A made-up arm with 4 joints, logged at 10 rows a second.
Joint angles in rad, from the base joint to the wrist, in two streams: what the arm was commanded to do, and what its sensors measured. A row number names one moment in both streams.
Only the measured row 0 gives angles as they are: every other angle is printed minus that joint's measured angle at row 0.
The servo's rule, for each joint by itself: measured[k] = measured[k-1] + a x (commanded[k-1-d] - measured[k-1]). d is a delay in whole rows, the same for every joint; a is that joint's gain. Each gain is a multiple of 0.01, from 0.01 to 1. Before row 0 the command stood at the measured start. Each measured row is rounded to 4 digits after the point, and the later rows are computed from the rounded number. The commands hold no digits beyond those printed.
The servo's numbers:
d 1
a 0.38 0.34 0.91 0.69
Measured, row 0: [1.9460 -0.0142 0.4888 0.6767]
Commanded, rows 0 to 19: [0.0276 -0.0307 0.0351 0.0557]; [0.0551 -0.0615 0.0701 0.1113]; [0.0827 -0.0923 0.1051 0.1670]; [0.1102 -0.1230 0.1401 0.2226]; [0.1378 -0.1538 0.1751 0.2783]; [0.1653 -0.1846 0.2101 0.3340]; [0.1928 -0.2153 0.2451 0.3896]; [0.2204 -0.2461 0.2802 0.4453]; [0.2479 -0.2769 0.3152 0.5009]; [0.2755 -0.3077 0.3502 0.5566]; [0.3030 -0.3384 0.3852 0.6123]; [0.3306 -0.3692 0.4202 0.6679]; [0.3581 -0.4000 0.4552 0.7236]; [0.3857 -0.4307 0.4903 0.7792]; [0.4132 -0.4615 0.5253 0.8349]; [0.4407 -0.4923 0.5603 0.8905]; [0.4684 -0.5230 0.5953 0.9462]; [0.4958 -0.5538 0.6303 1.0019]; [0.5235 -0.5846 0.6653 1.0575]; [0.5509 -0.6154 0.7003 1.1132]
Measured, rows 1 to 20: [0.0000 0.0000 0.0000 0.0000]; [0.0105 -0.0104 0.0319 0.0384]; [0.0274 -0.0278 0.0667 0.0887]; [0.0484 -0.0497 0.1016 0.1427]; [0.0719 -0.0746 0.1366 0.1978]; [0.0969 -0.1015 0.1716 0.2533]; [0.1229 -0.1298 0.2066 0.3090]; [0.1495 -0.1589 0.2416 0.3646]; [0.1764 -0.1885 0.2767 0.4203]; [0.2036 -0.2186 0.3117 0.4759]; [0.2309 -0.2489 0.3467 0.5316]; [0.2583 -0.2793 0.3817 0.5873]; [0.2858 -0.3099 0.4167 0.6429]; [0.3133 -0.3405 0.4517 0.6986]; [0.3408 -0.3712 0.4868 0.7542]; [0.3683 -0.4019 0.5218 0.8099]; [0.3958 -0.4326 0.5568 0.8655]; [0.4234 -0.4633 0.5918 0.9212]; [0.4509 -0.4941 0.6268 0.9769]; [0.4785 -0.5249 0.6618 1.0325]
